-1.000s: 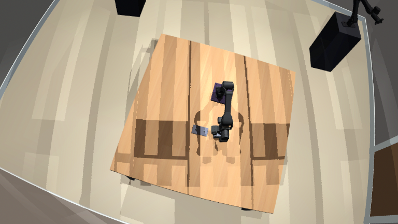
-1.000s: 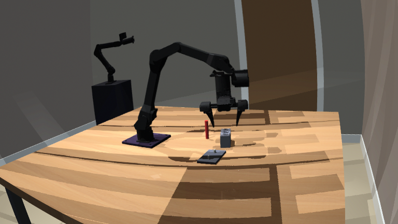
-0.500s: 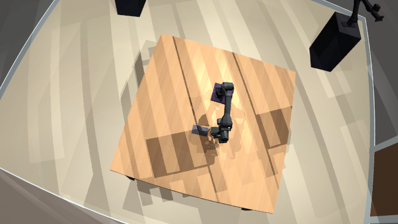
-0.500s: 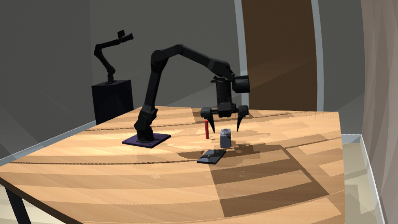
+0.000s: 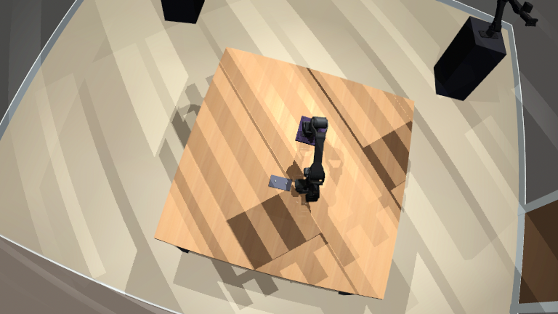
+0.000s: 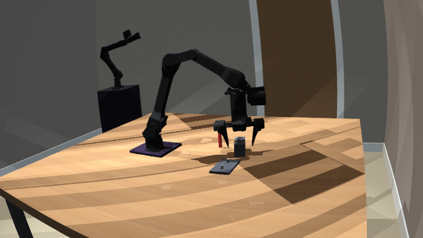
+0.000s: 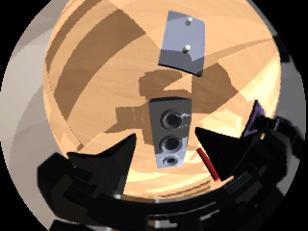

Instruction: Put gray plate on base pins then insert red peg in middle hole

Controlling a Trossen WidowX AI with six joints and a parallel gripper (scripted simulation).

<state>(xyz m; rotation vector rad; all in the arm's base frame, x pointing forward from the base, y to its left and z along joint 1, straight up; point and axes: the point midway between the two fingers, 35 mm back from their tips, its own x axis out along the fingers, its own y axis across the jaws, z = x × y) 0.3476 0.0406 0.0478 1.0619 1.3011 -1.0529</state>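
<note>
Right now the gray plate is 10 mm above my gripper tip. Also, from my gripper tip: red peg: 100 mm behind, 60 mm to the left, 10 mm above.
</note>
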